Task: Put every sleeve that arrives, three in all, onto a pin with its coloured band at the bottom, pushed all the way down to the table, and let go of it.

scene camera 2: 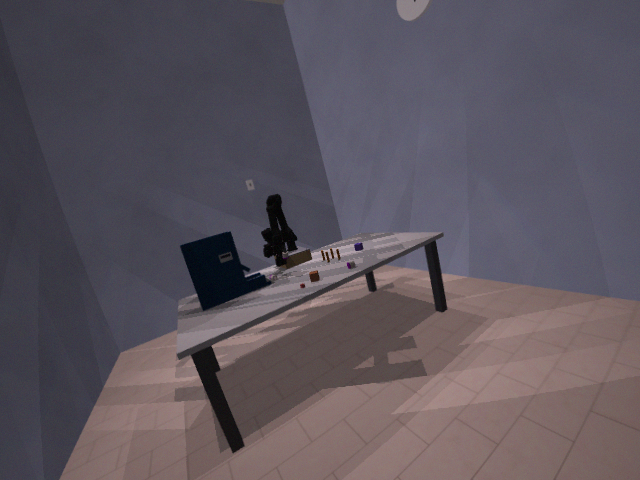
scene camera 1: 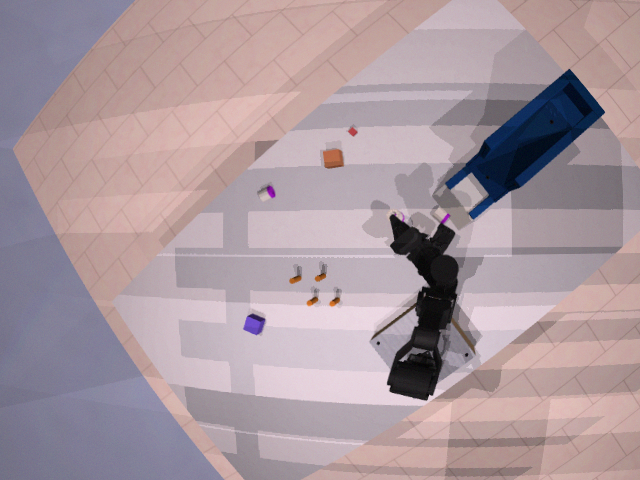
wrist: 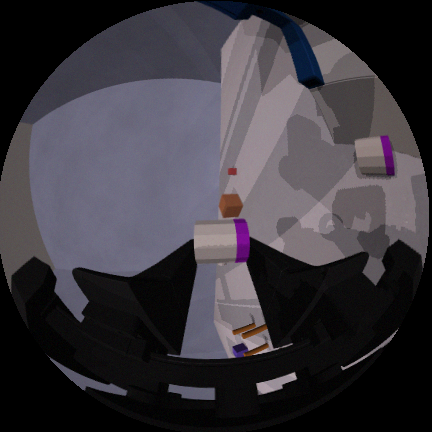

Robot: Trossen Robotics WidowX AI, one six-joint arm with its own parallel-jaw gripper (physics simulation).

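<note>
My gripper (scene camera 1: 394, 216) (wrist: 220, 243) is shut on a white sleeve with a purple band and holds it above the table. The held sleeve (scene camera 2: 284, 255) (wrist: 214, 241) has its band at the right in the wrist view, on the table side. A second sleeve (scene camera 1: 440, 214) (wrist: 370, 156) lies on its side by the blue chute's mouth. A third sleeve (scene camera 1: 265, 194) (scene camera 2: 351, 265) lies on its side at the left in scene camera 1. Several orange pins (scene camera 1: 320, 277) (scene camera 2: 331, 253) (wrist: 244, 329) stand upright, bare, left of the arm base in scene camera 1.
The blue chute (scene camera 1: 527, 173) (scene camera 2: 214, 271) (wrist: 302, 55) stands on the table. An orange-brown block (scene camera 1: 332, 158) (scene camera 2: 314, 276) (wrist: 231, 205), a small red cube (scene camera 1: 352, 131) (scene camera 2: 302, 285) (wrist: 232, 171) and a purple block (scene camera 1: 253, 324) (scene camera 2: 358, 246) (wrist: 240, 349) are on the table.
</note>
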